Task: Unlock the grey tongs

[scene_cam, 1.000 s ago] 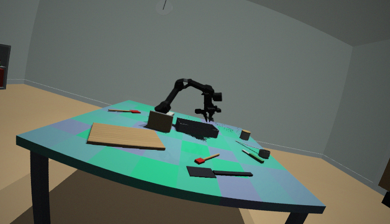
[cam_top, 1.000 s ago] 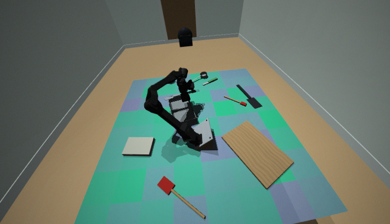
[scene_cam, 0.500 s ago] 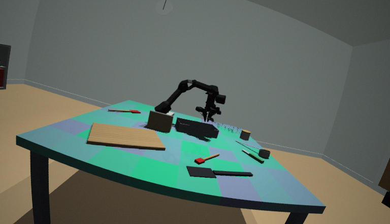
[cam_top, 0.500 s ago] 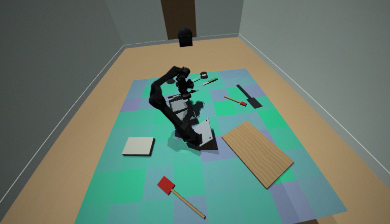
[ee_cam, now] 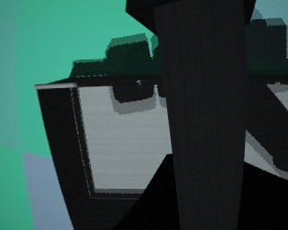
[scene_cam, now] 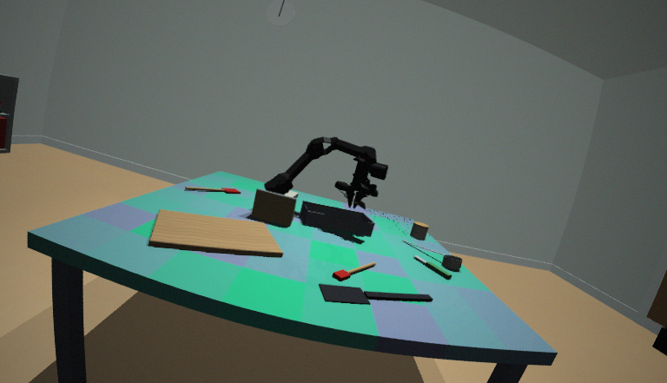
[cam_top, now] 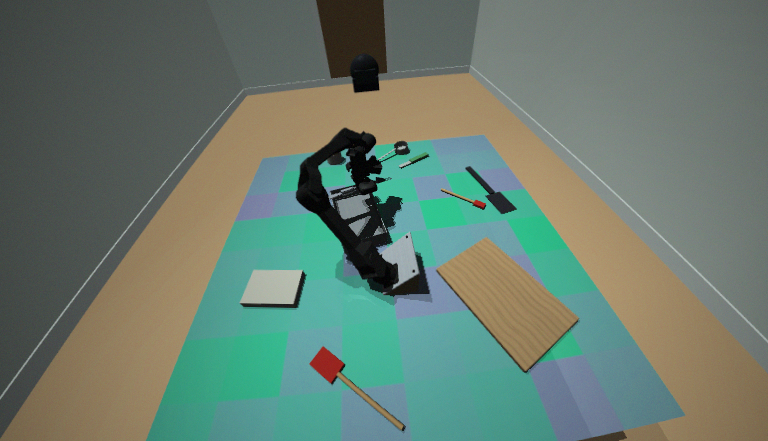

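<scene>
Now: gripper tip 40 cm past the wooden board, 44 cm to the left of it and 9 cm above it. The rest, counted from my gripper tip: cup (38 cm ahead, 18 cm to the left, 7 cm below); then roasting tin (5 cm behind, 3 cm to the left, 7 cm below); then white block (35 cm behind, 30 cm to the left, 9 cm below).
</scene>
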